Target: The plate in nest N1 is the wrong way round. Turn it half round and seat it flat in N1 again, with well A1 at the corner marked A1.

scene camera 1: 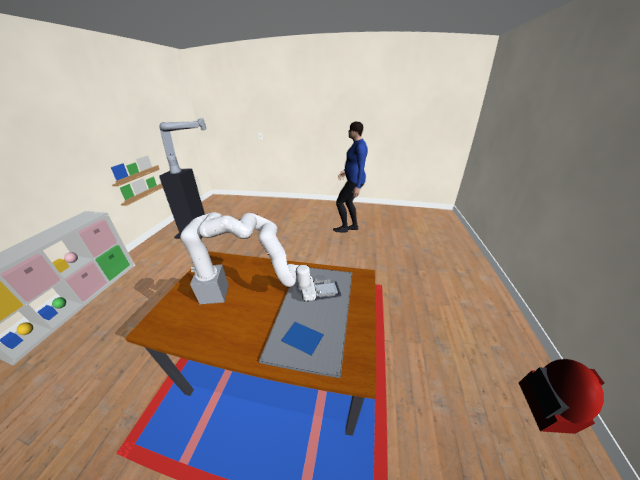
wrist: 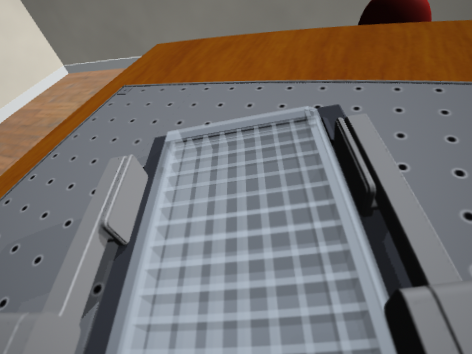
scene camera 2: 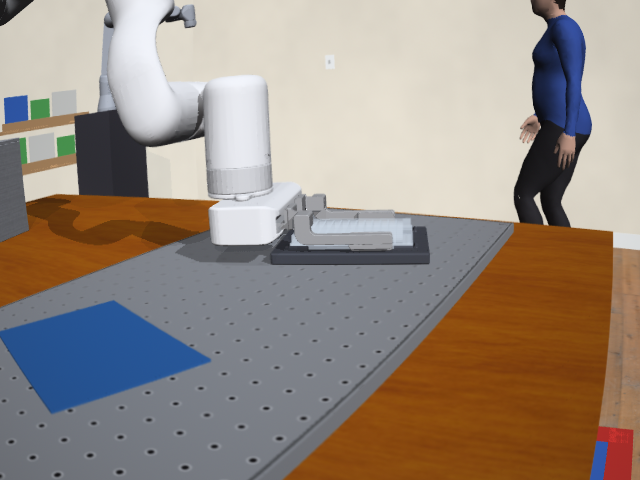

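The clear well plate lies in the dark nest at the far end of the grey board. Its wells face up. Whether it sits fully flat is hard to tell. My gripper is low, with its fingers level along the plate's two long sides. It is open; in the wrist view a gap shows between each finger pad and the plate. The A1 mark and the plate's near end do not show in the wrist view, so which corner holds well A1 cannot be told.
The perforated grey board lies on the wooden table. A flat blue square lies on the board's near part. A person stands behind the table.
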